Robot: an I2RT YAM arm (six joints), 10 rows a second.
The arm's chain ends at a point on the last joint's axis. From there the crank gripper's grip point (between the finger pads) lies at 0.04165 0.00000 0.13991 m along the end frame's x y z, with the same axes.
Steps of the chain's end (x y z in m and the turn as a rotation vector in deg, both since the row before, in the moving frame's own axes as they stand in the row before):
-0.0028, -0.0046, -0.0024, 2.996, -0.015, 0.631
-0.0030, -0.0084, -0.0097, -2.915, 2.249, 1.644
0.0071, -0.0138, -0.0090, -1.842, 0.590, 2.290
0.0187, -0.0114, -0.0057, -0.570, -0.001, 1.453
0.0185, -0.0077, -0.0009, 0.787, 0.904, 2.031
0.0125, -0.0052, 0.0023, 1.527, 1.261, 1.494
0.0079, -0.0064, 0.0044, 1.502, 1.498, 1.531
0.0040, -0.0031, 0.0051, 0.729, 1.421, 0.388
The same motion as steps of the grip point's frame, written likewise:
-0.0028, -0.0115, -0.0026, 2.996, -0.015, 0.631
0.0023, -0.0001, -0.0117, -2.915, 2.249, 1.644
0.0084, -0.0076, -0.0095, -1.842, 0.590, 2.290
0.0187, -0.0090, -0.0057, -0.570, -0.001, 1.453
0.0207, -0.0081, -0.0016, 0.787, 0.904, 2.031
0.0156, -0.0078, 0.0013, 1.527, 1.261, 1.494
0.0116, -0.0089, 0.0032, 1.502, 1.498, 1.531
0.0075, -0.0046, 0.0040, 0.729, 1.421, 0.388

